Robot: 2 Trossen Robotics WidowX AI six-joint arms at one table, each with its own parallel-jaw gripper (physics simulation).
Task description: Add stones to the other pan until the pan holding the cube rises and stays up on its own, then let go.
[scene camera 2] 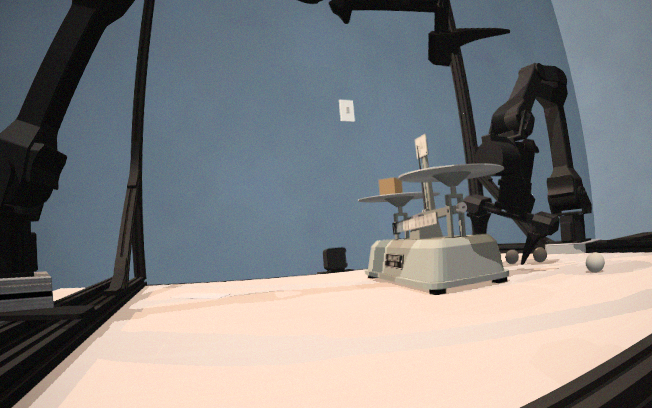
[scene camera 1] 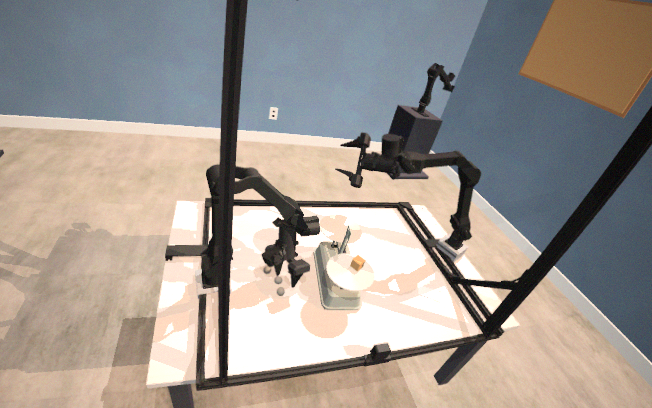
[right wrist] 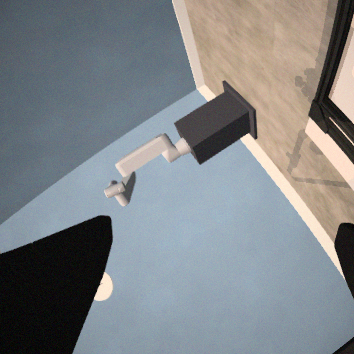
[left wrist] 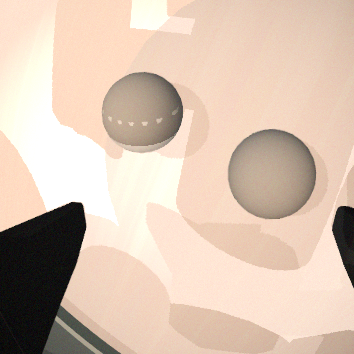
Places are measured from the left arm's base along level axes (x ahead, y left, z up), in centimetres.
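Pixels of known places: left gripper, fingertip midpoint: [scene camera 2: 501, 257] [scene camera 1: 285, 281] [left wrist: 215, 218]; right gripper, fingertip midpoint: [scene camera 1: 337, 157] [right wrist: 230, 233]; left arm's base at its link origin: [scene camera 2: 573, 241] [scene camera 1: 212, 279]; right arm's base at its link origin: [scene camera 2: 4, 276] [scene camera 1: 453, 243].
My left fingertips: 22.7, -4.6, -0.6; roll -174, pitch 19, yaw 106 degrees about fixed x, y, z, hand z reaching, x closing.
Observation:
Ahead of a thing's pixels: the offset from my left fingertips to its top centre, as dx, dy, dz. "spot": to the spot under its first point.
The orange cube @(+18.9, -8.8, +15.8) [scene camera 1: 357, 263] [scene camera 2: 390, 186] sits on the lower pan @(spot: +22.0, -10.3, +12.7) [scene camera 2: 372, 198] of the pale green balance @(+18.5, -1.1, +21.7) [scene camera 1: 342, 301] [scene camera 2: 450, 260]. The other pan @(spot: +22.7, +9.8, +13.7) [scene camera 2: 450, 173] stands higher; no stone shows on it. In scene camera 1 I cannot tell the two pans apart. Three round grey stones @(-4.6, +6.2, +1.2) [scene camera 1: 267, 269] @(-2.1, +1.2, +1.2) [scene camera 1: 278, 280] @(-2.5, -3.6, +1.2) [scene camera 1: 280, 291] lie on the table beside the balance. My left gripper [scene camera 1: 286, 280] [scene camera 2: 501, 248] [left wrist: 215, 218] is open, pointing down low by the stones; two stones [left wrist: 142, 112] [left wrist: 272, 174] show ahead of its fingers. My right gripper [scene camera 1: 339, 157] [right wrist: 230, 233] is open and empty, high above the table's back.
A black frame rail [scene camera 1: 310, 371] [scene camera 2: 65, 330] borders the table, and a tall dark post [scene camera 1: 227, 150] rises at its left. A small black box @(spot: +17.5, -32.9, +3.6) [scene camera 1: 380, 352] [scene camera 2: 334, 259] is on the front rail. A separate small arm stands on a dark pedestal [scene camera 1: 415, 131] [right wrist: 215, 127] behind the table.

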